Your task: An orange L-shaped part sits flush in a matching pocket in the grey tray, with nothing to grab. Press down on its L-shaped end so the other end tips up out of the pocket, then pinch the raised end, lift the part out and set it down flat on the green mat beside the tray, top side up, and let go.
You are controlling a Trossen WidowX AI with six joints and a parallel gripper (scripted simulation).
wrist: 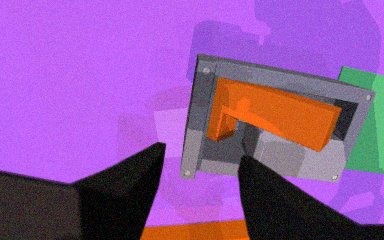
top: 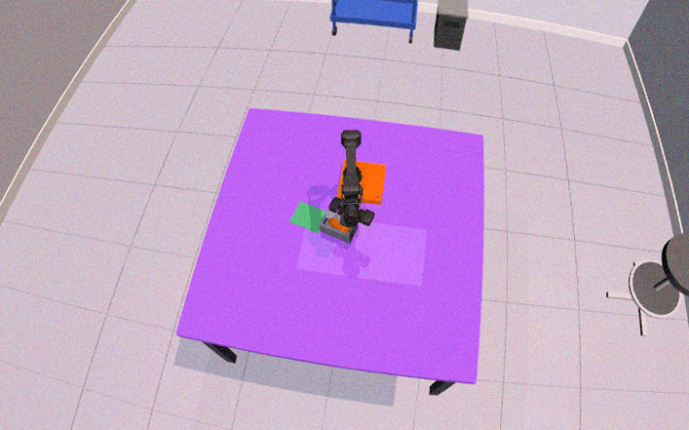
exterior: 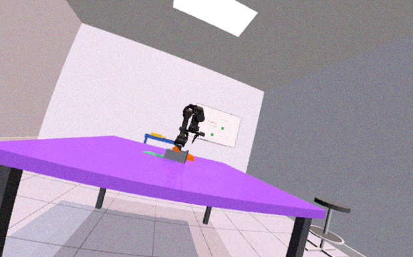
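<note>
My gripper tip is now 100 mm above the orange L-shaped part, 40 mm to the left of it and 20 mm past it. Round my gripper tip: green mat 200 mm to the right, 160 mm below, 90 mm behind.
</note>
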